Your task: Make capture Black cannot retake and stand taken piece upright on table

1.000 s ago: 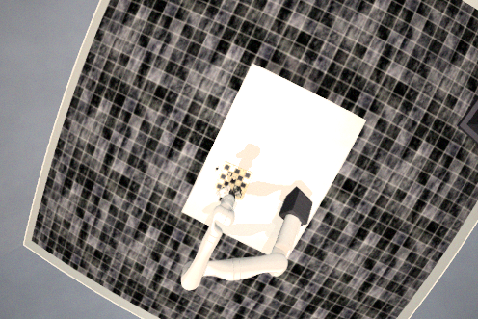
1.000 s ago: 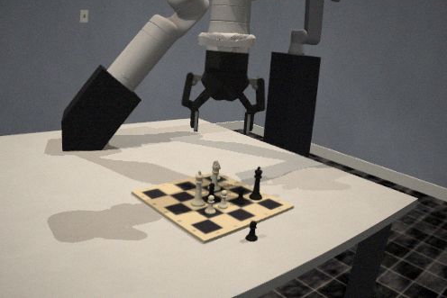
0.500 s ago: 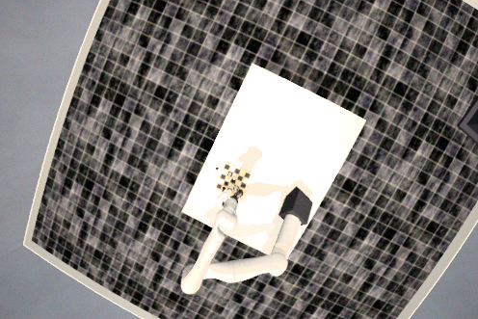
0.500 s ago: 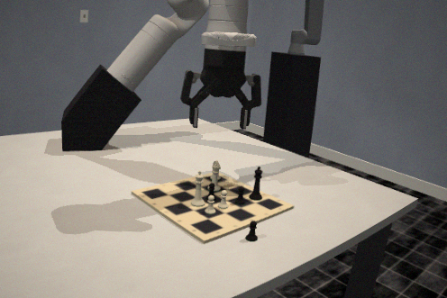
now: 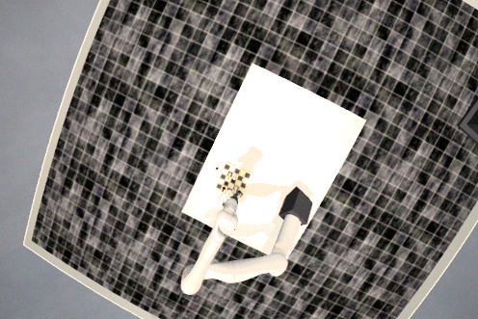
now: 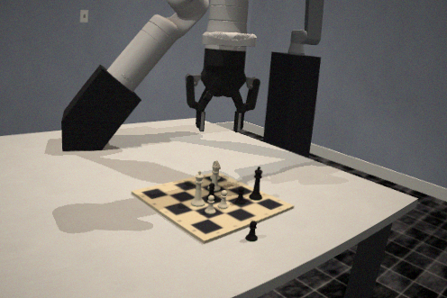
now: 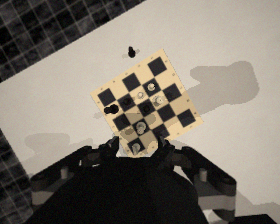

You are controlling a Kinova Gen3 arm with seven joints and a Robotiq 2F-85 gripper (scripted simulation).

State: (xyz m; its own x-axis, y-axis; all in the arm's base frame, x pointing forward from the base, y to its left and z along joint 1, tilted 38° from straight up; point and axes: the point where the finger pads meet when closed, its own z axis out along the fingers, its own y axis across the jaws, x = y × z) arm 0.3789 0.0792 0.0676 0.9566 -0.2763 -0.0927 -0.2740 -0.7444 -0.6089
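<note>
Now: the board 130 mm below my hand, 40 mm ahead of it and 30 mm to the right of it. The rest, counted from my hand: tall white piece: 100 mm below, 60 mm to the right, 50 mm ahead; tall black piece: 100 mm below, 60 mm to the left, 60 mm ahead.
</note>
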